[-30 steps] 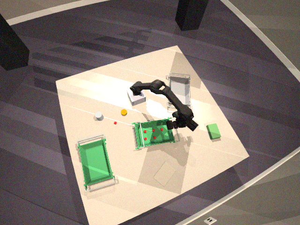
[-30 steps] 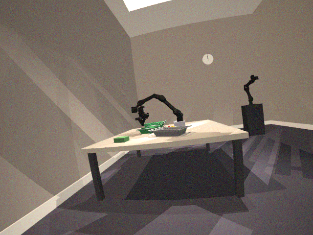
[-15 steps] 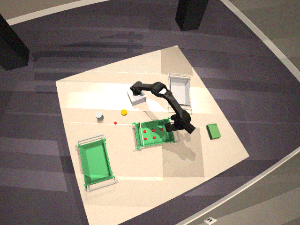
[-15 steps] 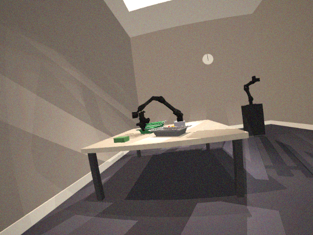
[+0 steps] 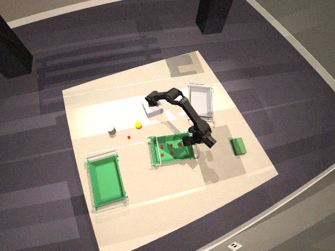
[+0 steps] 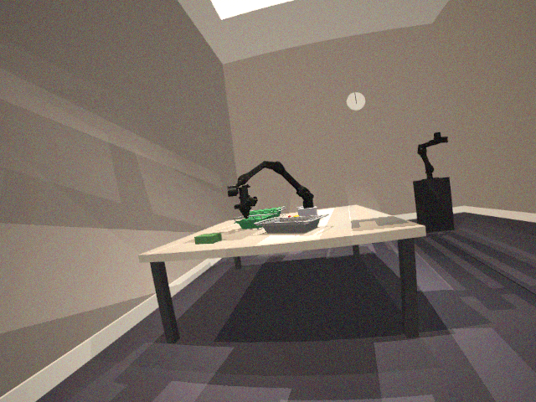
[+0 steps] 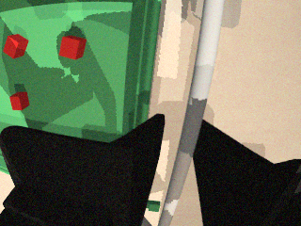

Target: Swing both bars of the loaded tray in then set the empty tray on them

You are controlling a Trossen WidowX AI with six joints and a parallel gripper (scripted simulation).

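Now: the grey tray 330 mm behind my gripper tip, 170 mm to the left of it and 30 mm below it. Also, from my gripper tip: red cube 180 mm behind, 430 mm to the right, 60 mm below; green block 100 mm ahead, 330 mm to the left, 50 mm below; yellow disc 260 mm behind, 340 mm to the right, 60 mm below.
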